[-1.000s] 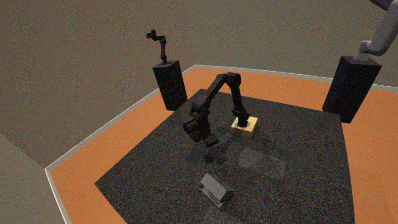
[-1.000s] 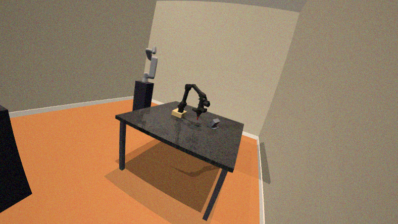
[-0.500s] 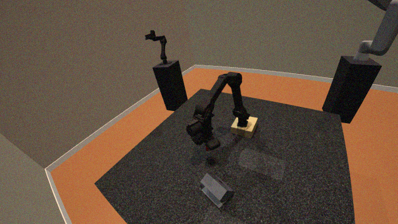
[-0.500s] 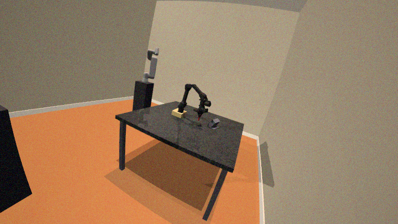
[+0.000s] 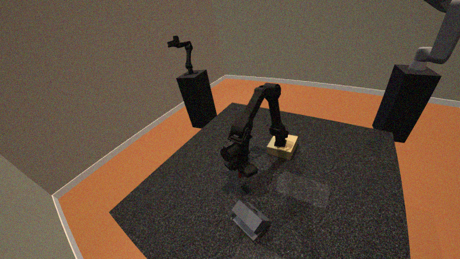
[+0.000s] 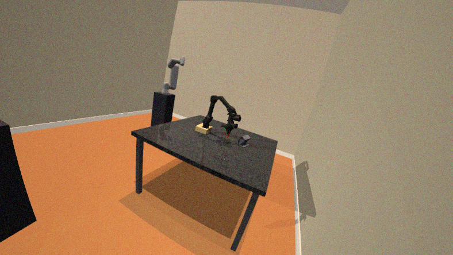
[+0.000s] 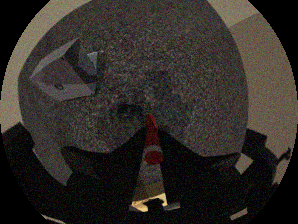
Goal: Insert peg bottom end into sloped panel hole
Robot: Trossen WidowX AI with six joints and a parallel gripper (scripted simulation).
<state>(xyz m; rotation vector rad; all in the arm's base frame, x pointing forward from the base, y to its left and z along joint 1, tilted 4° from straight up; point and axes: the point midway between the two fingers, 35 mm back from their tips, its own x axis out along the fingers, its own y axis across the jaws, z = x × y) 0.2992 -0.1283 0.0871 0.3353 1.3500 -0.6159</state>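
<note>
Right now the grey sloped panel is 17 cm ahead of my gripper tip, 11 cm to the left of it and 5 cm below it. From my gripper tip the other things lie so: red peg (2 cm above).
</note>
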